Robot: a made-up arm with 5 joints.
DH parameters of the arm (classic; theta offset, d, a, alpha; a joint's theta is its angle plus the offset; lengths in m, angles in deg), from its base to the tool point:
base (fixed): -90 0.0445 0 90
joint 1: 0 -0.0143 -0.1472 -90
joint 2: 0 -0.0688 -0.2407 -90
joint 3: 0 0.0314 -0.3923 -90
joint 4: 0 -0.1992 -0.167 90
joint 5: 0 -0.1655 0.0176 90
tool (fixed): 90 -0.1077 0 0
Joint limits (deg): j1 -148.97..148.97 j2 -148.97..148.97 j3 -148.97..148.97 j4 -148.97..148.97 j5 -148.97..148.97
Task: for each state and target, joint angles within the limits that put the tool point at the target. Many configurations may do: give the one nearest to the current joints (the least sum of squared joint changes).
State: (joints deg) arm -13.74 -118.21 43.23 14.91 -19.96
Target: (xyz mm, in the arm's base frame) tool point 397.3 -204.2 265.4
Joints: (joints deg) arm -24.86 -142.38 45.13 -32.33 -34.87
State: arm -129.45 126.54 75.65 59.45 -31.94
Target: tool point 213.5 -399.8 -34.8
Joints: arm -141.11 110.75 131.00 56.23 -18.31
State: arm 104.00 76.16 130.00 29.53 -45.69
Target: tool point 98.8 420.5 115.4
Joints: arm 66.41 78.50 112.96 42.71 -32.42
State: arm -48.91 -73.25 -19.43 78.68 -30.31
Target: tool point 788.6 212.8 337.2
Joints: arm -47.12 -64.56 -0.52 95.15 -31.88
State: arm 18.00 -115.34 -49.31 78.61 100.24
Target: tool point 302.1 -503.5 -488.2
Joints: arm 3.79 -130.15 -70.92 82.71 95.83
